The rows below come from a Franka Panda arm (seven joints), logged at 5 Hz.
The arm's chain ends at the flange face. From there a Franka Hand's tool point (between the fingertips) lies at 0.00 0.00 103.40 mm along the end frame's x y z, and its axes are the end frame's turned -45 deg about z.
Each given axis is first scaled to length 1.
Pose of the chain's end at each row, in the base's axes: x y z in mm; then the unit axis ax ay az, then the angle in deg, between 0 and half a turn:
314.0 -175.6 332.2 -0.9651 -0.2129 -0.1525 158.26
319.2 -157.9 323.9 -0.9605 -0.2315 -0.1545 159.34
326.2 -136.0 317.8 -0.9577 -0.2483 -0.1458 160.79
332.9 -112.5 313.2 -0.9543 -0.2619 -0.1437 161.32
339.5 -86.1 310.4 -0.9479 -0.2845 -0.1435 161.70
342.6 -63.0 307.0 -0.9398 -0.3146 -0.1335 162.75
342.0 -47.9 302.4 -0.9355 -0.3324 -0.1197 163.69
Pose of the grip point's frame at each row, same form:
335.2 -132.2 240.8 -0.8011 -0.5597 -0.2120 166.57
340.5 -115.7 231.9 -0.7904 -0.5753 -0.2103 167.66
345.8 -96.1 224.4 -0.7825 -0.5904 -0.1976 168.62
351.8 -73.3 219.4 -0.7747 -0.6019 -0.1940 169.02
357.7 -47.1 216.4 -0.7604 -0.6203 -0.1926 169.36
358.3 -25.7 211.9 -0.7423 -0.6454 -0.1800 169.90
355.0 -12.7 206.1 -0.7323 -0.6608 -0.1644 170.17

